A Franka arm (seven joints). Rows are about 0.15 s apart.
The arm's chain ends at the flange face. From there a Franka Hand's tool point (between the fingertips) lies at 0.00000 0.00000 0.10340 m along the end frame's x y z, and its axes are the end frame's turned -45 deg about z.
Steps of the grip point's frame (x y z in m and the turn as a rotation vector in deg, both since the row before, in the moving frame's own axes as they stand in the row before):
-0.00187 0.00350 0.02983 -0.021 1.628 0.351
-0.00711 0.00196 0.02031 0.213 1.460 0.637
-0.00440 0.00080 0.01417 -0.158 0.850 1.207
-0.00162 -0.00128 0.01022 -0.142 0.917 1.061
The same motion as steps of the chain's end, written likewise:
-0.00096 0.00584 0.02987 1.136 1.166 0.351
-0.00524 0.00854 0.02034 1.183 0.882 0.637
-0.00384 0.00455 0.01418 0.489 0.713 1.207
-0.00341 0.00122 0.01023 0.548 0.749 1.061

